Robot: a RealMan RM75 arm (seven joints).
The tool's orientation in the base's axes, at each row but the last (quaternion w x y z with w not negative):
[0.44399 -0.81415 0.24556 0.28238]
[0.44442 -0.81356 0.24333 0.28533]
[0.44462 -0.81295 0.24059 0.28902]
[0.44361 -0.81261 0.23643 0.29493]
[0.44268 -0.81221 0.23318 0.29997]
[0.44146 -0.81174 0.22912 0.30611]
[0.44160 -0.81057 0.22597 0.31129]
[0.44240 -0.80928 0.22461 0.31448]
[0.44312 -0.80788 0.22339 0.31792]
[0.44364 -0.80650 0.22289 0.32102]
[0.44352 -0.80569 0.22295 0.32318]
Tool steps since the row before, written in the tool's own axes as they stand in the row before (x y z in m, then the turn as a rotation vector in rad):
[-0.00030 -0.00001 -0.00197 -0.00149 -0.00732 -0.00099]
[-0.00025 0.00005 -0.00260 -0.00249 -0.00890 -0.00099]
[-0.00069 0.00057 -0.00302 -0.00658 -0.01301 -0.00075]
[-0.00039 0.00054 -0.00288 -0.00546 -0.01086 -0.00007]
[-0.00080 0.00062 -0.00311 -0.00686 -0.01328 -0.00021]
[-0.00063 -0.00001 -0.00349 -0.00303 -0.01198 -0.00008]
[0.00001 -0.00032 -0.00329 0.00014 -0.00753 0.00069]
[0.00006 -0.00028 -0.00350 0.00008 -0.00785 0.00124]
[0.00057 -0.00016 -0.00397 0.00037 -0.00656 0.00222]
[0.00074 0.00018 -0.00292 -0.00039 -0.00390 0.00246]
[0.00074 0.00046 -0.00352 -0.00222 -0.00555 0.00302]
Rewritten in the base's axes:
[0.00027 -0.00165 0.00109 0.00393 0.00292 0.00573]
[0.00043 -0.00223 0.00129 0.00424 0.00383 0.00733]
[-0.00009 -0.00279 0.00146 0.00391 0.00660 0.01242]
[0.00015 -0.00270 0.00120 0.00313 0.00598 0.01011]
[-0.00010 -0.00289 0.00153 0.00374 0.00723 0.01254]
[0.00059 -0.00292 0.00192 0.00557 0.00629 0.00906]
[0.00122 -0.00266 0.00155 0.00472 0.00440 0.00395]
[0.00131 -0.00286 0.00156 0.00471 0.00504 0.00395]
[0.00175 -0.00337 0.00129 0.00377 0.00520 0.00260]
[0.00133 -0.00265 0.00054 0.00145 0.00412 0.00153]
[0.00135 -0.00331 0.00061 0.00107 0.00557 0.00356]

